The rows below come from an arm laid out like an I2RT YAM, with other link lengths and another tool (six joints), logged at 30 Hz.
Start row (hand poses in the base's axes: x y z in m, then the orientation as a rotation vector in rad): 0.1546, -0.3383, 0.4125, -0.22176, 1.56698, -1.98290
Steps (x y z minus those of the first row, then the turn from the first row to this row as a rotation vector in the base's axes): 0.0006, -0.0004, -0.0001, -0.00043, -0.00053, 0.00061; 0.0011, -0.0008, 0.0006, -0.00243, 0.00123, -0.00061; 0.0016, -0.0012, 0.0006, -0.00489, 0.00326, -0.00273; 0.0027, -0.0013, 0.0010, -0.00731, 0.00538, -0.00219; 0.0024, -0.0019, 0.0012, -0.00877, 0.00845, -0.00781; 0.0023, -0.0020, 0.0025, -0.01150, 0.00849, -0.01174; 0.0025, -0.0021, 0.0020, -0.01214, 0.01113, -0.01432; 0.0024, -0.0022, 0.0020, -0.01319, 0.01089, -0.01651; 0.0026, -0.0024, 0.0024, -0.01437, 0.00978, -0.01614; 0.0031, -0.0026, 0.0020, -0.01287, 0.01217, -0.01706; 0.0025, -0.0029, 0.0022, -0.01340, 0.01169, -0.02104; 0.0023, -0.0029, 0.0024, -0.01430, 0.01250, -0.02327
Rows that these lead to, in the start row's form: 0.1552, -0.3387, 0.4124, -0.22184, 1.56599, -1.98269; 0.1557, -0.3391, 0.4131, -0.22354, 1.56566, -1.98559; 0.1562, -0.3395, 0.4131, -0.22503, 1.56542, -1.98961; 0.1573, -0.3396, 0.4135, -0.22858, 1.56420, -1.99157; 0.1570, -0.3402, 0.4137, -0.22814, 1.56697, -1.99764; 0.1569, -0.3403, 0.4150, -0.22635, 1.56594, -2.00291; 0.1571, -0.3404, 0.4145, -0.22740, 1.56801, -2.00589; 0.1570, -0.3405, 0.4145, -0.22595, 1.56772, -2.00839; 0.1572, -0.3407, 0.4149, -0.22555, 1.56573, -2.00888; 0.1577, -0.3409, 0.4145, -0.22672, 1.56905, -2.00878; 0.1571, -0.3412, 0.4147, -0.22347, 1.56983, -2.01219; 0.1569, -0.3412, 0.4149, -0.22300, 1.57035, -2.01479
